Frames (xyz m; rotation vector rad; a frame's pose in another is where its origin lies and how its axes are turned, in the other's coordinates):
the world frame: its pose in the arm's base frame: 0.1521 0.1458 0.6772 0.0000 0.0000 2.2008
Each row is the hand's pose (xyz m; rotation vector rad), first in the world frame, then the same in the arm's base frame.
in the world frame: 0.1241 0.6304 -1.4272 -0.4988 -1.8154 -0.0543
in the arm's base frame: -0.4304 -0.1253 -0.7500 1.5965 -1.4534 1.3728
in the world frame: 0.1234 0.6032 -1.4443 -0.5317 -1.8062 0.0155
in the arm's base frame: -0.4080 -0.1099 -0.7671 1.5915 -1.5026 1.4288
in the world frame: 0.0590 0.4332 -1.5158 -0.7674 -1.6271 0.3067
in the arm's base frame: -0.2327 -0.0617 -0.8386 1.3663 -1.7615 1.7314
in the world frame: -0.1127 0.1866 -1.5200 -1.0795 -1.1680 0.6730
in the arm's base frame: 0.0677 -0.0552 -0.8428 0.7486 -2.0235 2.1990
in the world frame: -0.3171 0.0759 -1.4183 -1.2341 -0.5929 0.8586
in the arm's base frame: 0.2776 -0.1551 -0.7411 0.0426 1.8887 -2.4366
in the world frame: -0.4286 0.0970 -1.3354 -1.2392 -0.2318 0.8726
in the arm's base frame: 0.3262 -0.2577 -0.6582 0.4966 1.6921 -2.5382
